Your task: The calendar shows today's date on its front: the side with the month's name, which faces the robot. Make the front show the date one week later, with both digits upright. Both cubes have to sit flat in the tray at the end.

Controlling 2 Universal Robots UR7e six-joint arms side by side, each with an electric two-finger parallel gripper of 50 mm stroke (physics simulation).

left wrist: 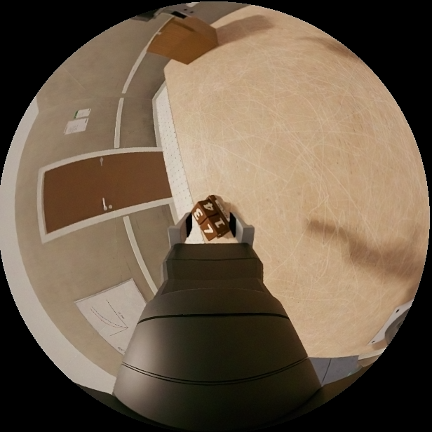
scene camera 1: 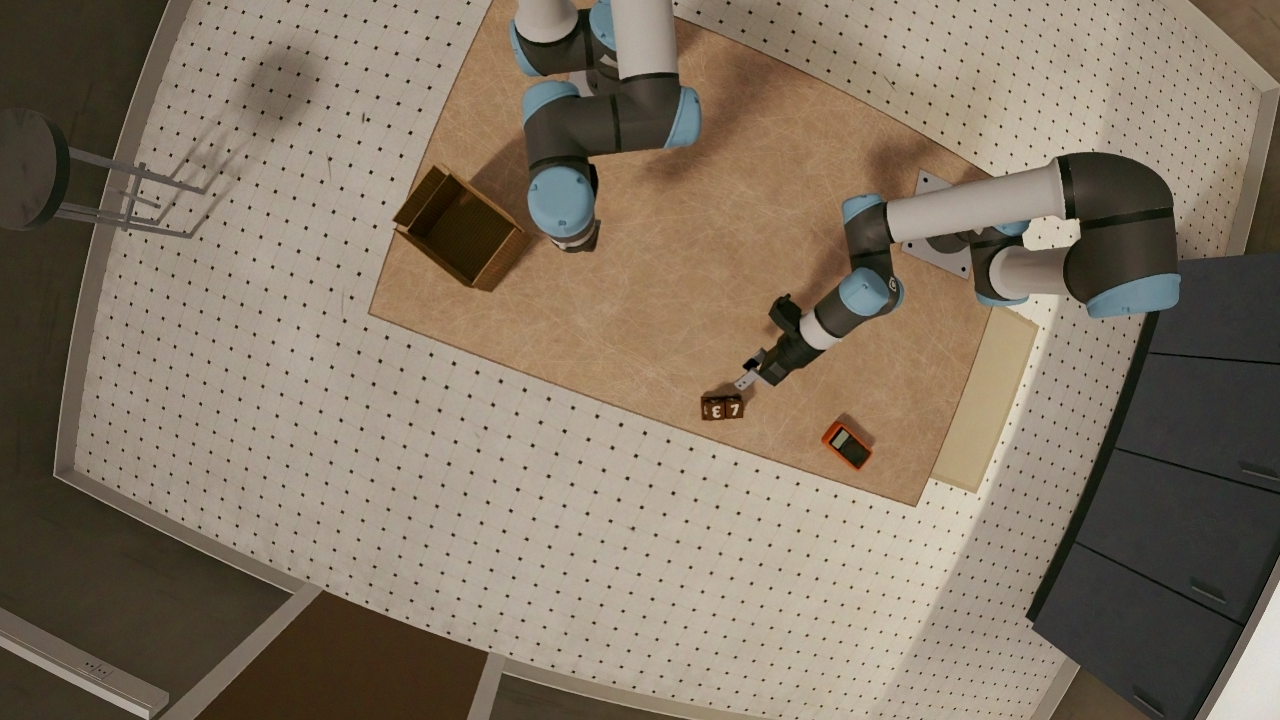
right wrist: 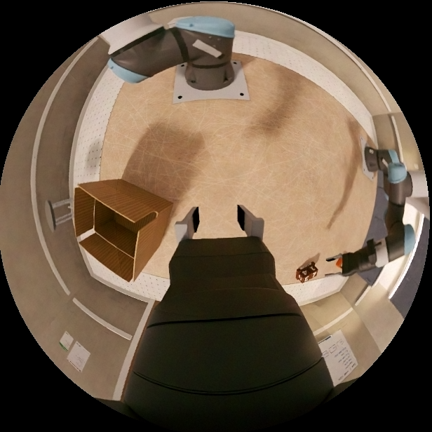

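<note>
The calendar's tray (left wrist: 223, 206) holds two brown cubes side by side near the table's front edge. One cube (scene camera 1: 733, 407) (left wrist: 208, 230) has a 7 on top and a 1 on its front; the other cube (scene camera 1: 716, 409) (left wrist: 198, 213) has a 3 on top and a 4 on its front. Both look seated in the tray; the month's name is too small to read. My left gripper (scene camera 1: 748, 373) (left wrist: 210, 219) (right wrist: 326, 267) is open and empty, close beside the calendar with a gap. My right gripper (right wrist: 217, 213) is open and empty, far from the calendar, near the cardboard box.
An open cardboard box (scene camera 1: 503, 259) (left wrist: 186, 41) (right wrist: 154, 240) stands at the table's left end in the scene view. An orange multimeter (scene camera 1: 846, 445) (right wrist: 339, 263) lies right of the calendar there, partly hidden behind the left gripper in the right wrist view. A stool (scene camera 1: 26, 170) stands off the table.
</note>
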